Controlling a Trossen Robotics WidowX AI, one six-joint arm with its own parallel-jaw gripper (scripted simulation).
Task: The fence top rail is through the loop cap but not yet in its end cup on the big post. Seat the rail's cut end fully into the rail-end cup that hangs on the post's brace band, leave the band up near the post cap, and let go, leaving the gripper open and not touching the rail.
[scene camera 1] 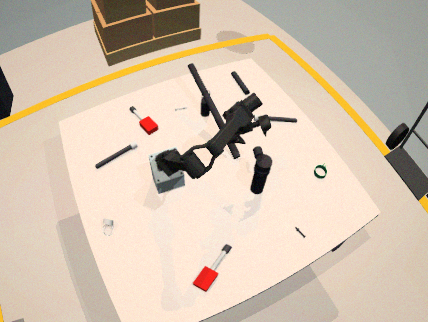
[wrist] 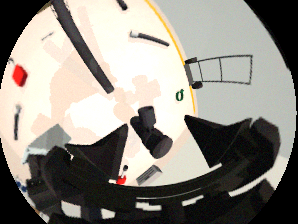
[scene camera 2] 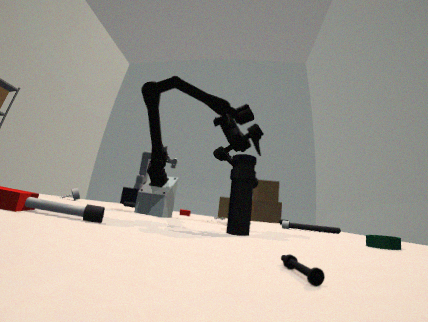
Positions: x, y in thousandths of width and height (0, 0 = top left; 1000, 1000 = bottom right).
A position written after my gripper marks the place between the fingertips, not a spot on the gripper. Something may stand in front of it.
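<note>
Open and holding nothing: my gripper (scene camera 2: 581, 505), visible also in the wrist view (wrist: 525, 542). A post (scene camera 2: 562, 644) is in view too, and it appears again in the wrist view (wrist: 535, 650).
</note>
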